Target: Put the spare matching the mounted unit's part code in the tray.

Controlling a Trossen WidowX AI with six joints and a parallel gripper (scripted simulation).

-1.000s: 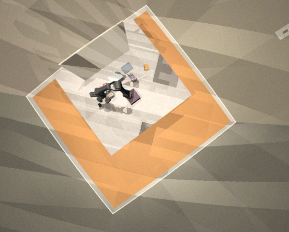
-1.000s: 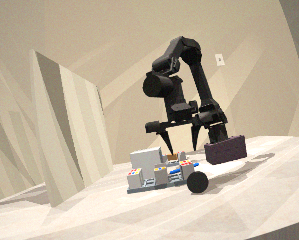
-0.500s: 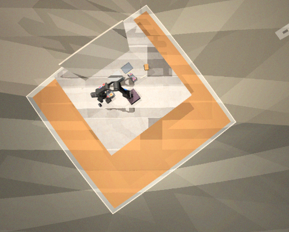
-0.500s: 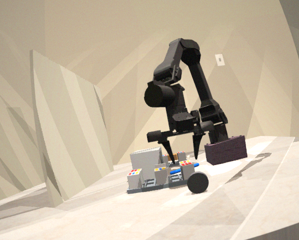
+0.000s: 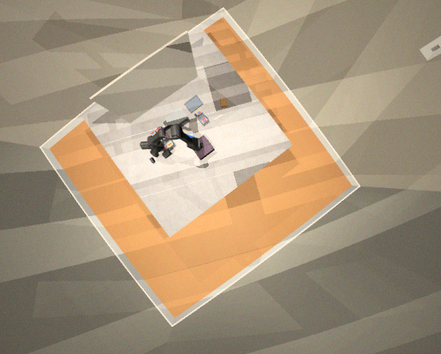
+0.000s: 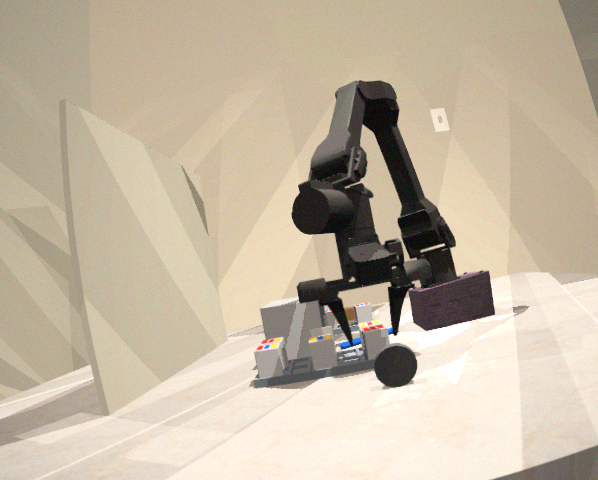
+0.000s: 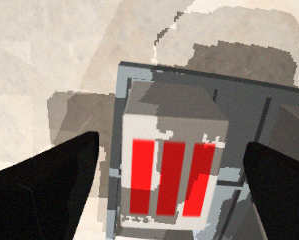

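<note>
Right now my gripper tip is 110 mm short of the tray, 440 mm to the left of it and 30 mm above it. The rest, counted from my gripper tip: grey rack (70 mm ahead, 40 mm to the right, 30 mm below); then mounted unit (90 mm ahead, 240 mm to the right, 20 mm above); then black disc (10 mm ahead, 140 mm to the left, 10 mm below).
</note>
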